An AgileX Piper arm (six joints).
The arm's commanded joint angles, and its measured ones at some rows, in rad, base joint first. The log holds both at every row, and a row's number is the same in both.
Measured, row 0:
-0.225, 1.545, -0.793, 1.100, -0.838, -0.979
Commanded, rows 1 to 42:
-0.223, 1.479, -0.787, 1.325, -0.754, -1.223
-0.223, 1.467, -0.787, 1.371, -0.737, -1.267
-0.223, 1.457, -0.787, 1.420, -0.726, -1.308
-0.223, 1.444, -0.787, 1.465, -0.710, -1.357
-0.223, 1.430, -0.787, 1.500, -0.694, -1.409
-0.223, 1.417, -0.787, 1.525, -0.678, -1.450
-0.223, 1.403, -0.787, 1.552, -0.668, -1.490
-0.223, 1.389, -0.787, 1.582, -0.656, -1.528
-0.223, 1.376, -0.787, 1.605, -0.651, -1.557
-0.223, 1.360, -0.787, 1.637, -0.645, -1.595
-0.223, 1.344, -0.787, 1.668, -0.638, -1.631
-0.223, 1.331, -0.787, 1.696, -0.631, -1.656
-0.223, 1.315, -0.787, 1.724, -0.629, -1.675
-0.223, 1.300, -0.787, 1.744, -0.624, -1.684
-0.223, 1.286, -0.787, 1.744, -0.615, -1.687
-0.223, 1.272, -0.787, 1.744, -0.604, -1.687
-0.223, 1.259, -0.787, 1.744, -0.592, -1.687
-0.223, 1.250, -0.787, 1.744, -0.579, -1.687
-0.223, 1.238, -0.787, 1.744, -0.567, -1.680
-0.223, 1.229, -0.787, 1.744, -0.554, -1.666
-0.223, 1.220, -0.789, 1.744, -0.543, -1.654
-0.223, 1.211, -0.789, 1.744, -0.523, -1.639
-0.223, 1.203, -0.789, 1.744, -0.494, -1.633
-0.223, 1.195, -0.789, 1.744, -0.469, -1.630
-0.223, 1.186, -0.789, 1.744, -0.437, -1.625
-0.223, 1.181, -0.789, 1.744, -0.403, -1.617
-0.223, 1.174, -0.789, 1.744, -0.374, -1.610
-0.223, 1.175, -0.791, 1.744, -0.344, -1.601
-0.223, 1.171, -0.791, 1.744, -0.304, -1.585
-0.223, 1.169, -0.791, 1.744, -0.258, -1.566
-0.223, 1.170, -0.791, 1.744, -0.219, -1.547
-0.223, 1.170, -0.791, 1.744, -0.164, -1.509
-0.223, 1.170, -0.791, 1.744, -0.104, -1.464
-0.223, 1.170, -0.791, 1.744, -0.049, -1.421
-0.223, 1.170, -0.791, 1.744, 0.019, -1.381
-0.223, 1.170, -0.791, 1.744, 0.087, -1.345
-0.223, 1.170, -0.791, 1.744, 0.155, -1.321
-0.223, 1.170, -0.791, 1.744, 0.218, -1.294
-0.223, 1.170, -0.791, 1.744, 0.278, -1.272
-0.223, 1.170, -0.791, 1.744, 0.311, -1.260
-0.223, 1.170, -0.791, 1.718, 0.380, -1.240
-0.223, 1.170, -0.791, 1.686, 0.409, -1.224
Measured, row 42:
-0.225, 1.182, -0.793, 1.741, 0.224, -1.295
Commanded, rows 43 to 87:
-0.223, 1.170, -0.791, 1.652, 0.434, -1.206
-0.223, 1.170, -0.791, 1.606, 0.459, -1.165
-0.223, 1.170, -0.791, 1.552, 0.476, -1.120
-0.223, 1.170, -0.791, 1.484, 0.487, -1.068
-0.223, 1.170, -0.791, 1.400, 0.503, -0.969
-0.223, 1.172, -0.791, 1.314, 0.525, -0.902
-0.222, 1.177, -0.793, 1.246, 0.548, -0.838
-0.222, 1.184, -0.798, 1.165, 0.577, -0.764
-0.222, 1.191, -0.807, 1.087, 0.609, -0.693
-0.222, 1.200, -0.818, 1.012, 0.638, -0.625
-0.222, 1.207, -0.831, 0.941, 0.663, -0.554
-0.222, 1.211, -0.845, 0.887, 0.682, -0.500
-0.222, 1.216, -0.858, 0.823, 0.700, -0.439
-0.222, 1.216, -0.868, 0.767, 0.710, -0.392
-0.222, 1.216, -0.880, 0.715, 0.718, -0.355
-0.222, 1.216, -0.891, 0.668, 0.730, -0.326
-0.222, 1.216, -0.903, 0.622, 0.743, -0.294
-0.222, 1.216, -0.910, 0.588, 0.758, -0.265
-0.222, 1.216, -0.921, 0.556, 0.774, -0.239
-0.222, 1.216, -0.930, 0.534, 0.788, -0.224
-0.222, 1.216, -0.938, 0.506, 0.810, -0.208
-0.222, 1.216, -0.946, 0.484, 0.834, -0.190
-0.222, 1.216, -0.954, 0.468, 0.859, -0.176
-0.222, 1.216, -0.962, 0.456, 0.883, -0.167
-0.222, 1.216, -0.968, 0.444, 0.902, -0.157
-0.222, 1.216, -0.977, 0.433, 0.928, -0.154
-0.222, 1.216, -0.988, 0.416, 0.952, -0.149
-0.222, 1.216, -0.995, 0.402, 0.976, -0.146
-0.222, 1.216, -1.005, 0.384, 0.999, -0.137
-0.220, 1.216, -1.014, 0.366, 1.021, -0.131
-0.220, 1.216, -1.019, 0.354, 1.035, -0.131
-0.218, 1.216, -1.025, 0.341, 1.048, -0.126
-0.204, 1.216, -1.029, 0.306, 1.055, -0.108
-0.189, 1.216, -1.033, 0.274, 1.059, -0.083
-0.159, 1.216, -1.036, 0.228, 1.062, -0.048
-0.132, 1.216, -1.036, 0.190, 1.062, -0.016
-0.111, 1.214, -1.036, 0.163, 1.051, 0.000
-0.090, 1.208, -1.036, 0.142, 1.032, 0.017
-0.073, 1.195, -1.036, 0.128, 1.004, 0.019
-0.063, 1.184, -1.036, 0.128, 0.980, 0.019
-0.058, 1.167, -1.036, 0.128, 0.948, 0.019
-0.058, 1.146, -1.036, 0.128, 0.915, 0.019
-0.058, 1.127, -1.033, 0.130, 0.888, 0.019
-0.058, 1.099, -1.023, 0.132, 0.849, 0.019
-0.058, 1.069, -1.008, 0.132, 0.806, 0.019
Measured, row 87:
-0.064, 1.163, -1.029, 0.149, 0.923, 0.010
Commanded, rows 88 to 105:
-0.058, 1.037, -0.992, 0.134, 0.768, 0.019
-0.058, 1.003, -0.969, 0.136, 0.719, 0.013
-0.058, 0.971, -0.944, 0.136, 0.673, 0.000
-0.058, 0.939, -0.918, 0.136, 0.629, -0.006
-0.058, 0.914, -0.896, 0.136, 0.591, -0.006
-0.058, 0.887, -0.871, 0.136, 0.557, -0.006
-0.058, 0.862, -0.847, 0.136, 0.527, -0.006
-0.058, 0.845, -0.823, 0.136, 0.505, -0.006
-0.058, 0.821, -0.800, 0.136, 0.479, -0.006
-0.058, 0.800, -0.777, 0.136, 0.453, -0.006
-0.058, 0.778, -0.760, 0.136, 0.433, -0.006
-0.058, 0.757, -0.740, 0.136, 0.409, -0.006
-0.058, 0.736, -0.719, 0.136, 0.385, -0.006
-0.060, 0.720, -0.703, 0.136, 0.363, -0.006
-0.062, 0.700, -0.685, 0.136, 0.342, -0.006
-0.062, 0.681, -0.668, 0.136, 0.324, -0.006
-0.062, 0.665, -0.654, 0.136, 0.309, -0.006
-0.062, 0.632, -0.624, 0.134, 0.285, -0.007
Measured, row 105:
-0.060, 0.717, -0.695, 0.145, 0.367, 0.000
